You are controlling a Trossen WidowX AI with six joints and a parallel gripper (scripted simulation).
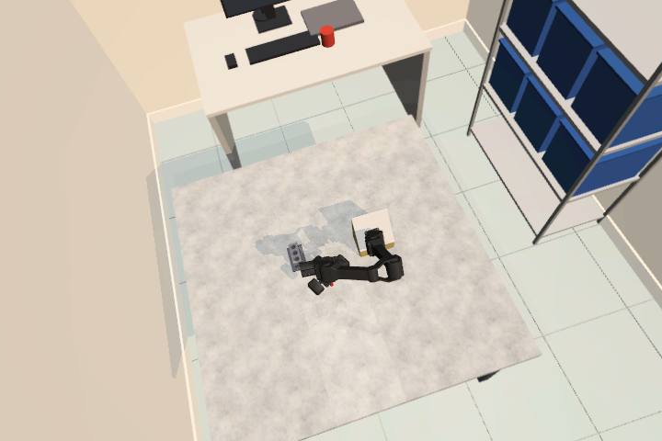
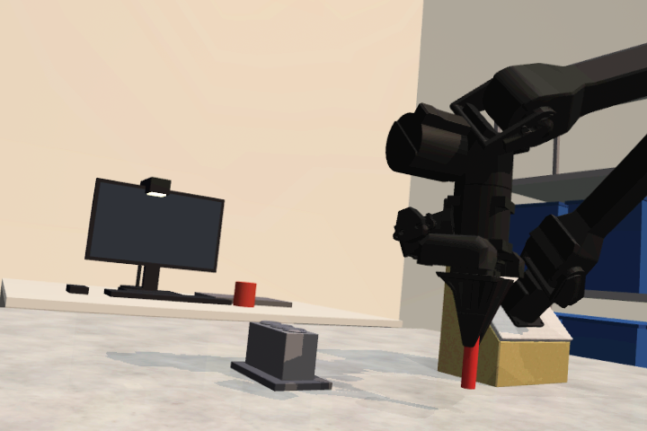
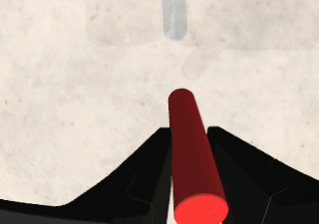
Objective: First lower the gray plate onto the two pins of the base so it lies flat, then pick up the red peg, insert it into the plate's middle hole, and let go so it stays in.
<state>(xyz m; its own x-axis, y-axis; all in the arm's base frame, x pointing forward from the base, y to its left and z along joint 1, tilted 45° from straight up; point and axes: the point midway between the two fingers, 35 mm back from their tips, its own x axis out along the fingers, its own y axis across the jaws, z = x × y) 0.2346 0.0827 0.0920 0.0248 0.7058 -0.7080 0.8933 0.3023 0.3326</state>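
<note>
Now: the gray plate 110 mm ahead of my gripper tip, 180 mm to the right of it and 20 mm below it. From my gripper tip the other things lie so: base 110 mm ahead, 180 mm to the right, 60 mm below; red peg right at my gripper tip.
</note>
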